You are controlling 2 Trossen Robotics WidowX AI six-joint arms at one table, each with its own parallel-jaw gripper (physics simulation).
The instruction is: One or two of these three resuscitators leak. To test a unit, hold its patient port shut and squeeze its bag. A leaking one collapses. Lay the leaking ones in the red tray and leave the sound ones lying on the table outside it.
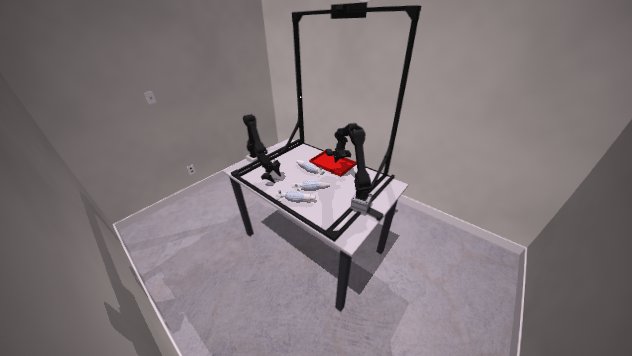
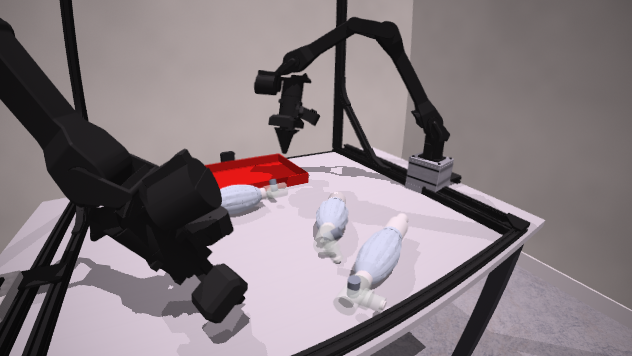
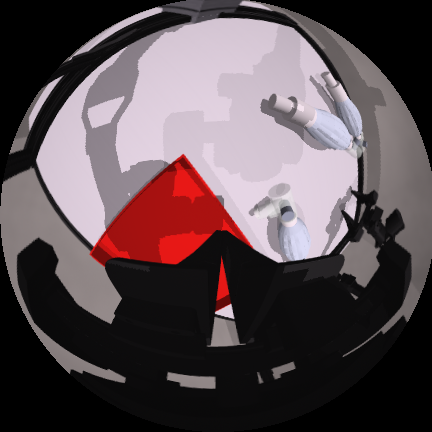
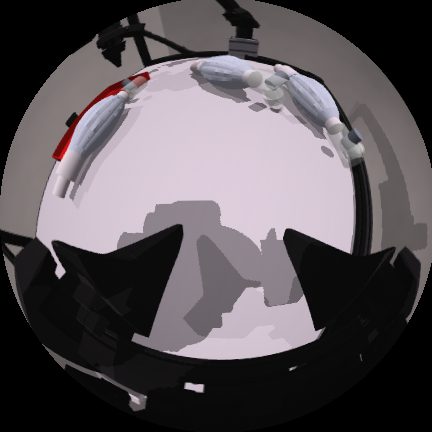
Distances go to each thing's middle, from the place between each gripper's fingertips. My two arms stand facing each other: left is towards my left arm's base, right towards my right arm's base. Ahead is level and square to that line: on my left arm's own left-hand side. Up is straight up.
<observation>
Now: right hand 43 cm past the red tray (image 2: pixel 257 171) and 19 cm to the right of it.
My left gripper is now 100 mm past the red tray, 90 mm to the left of it and 80 mm above it.
</observation>
